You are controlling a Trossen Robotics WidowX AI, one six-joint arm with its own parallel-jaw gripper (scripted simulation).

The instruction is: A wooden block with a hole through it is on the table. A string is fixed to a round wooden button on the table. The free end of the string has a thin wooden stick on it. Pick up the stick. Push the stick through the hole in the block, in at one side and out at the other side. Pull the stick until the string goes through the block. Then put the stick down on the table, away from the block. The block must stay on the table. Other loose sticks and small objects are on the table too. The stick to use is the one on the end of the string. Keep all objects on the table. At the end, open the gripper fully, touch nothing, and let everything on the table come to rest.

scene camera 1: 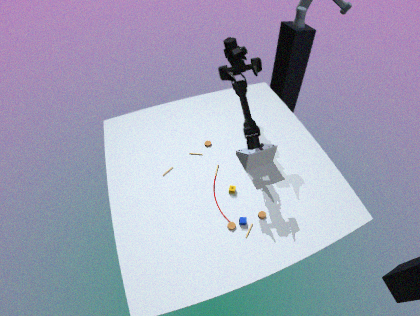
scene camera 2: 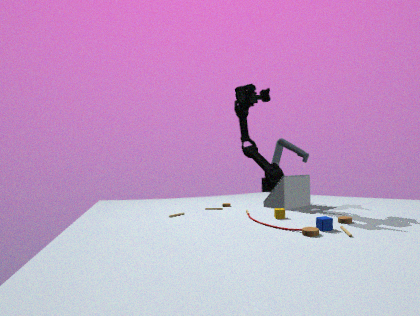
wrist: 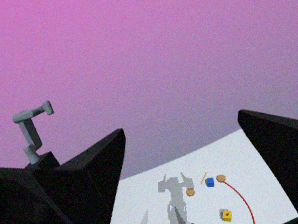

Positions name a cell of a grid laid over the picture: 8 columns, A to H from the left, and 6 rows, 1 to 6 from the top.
Labels:
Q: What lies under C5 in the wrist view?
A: My gripper.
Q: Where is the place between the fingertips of my gripper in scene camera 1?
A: At E2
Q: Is my gripper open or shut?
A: Open.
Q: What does my gripper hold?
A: Nothing.

